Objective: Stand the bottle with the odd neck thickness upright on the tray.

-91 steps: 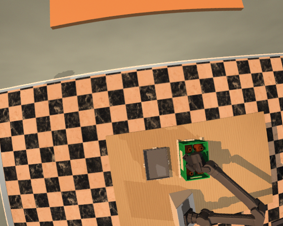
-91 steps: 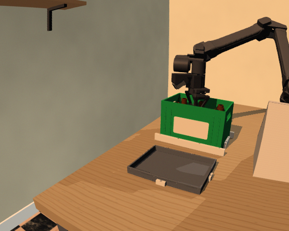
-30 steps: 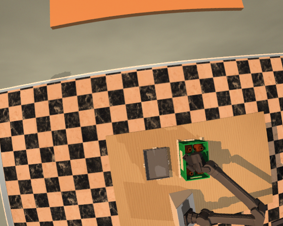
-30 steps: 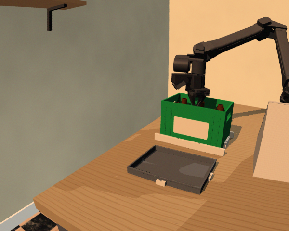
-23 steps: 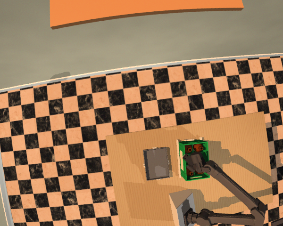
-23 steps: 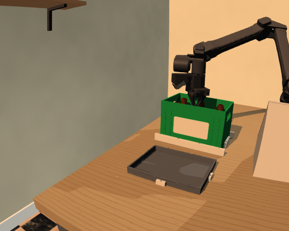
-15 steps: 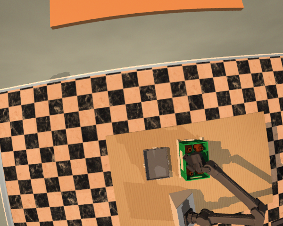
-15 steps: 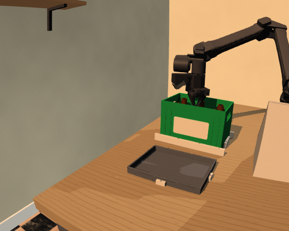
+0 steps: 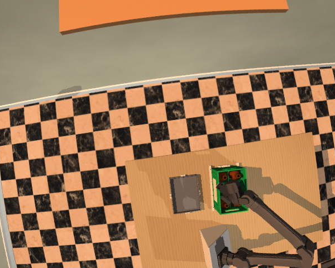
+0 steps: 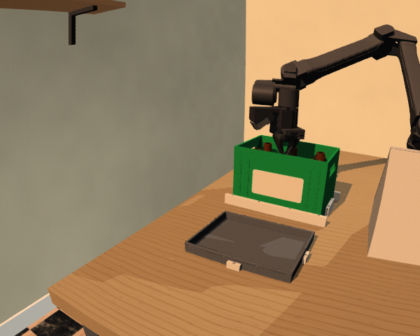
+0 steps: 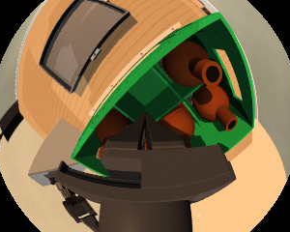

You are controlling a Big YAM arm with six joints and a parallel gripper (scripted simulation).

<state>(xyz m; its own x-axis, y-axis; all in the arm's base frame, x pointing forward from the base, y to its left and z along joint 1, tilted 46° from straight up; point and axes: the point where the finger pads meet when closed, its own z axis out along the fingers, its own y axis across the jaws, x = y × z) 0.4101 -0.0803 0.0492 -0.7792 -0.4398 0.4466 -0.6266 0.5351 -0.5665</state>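
My gripper is now 10 mm past the green crate, 40 mm to the left of it and 70 mm above it. The rest, counted from my hand: dark grey tray (240 mm to the left, 140 mm below).
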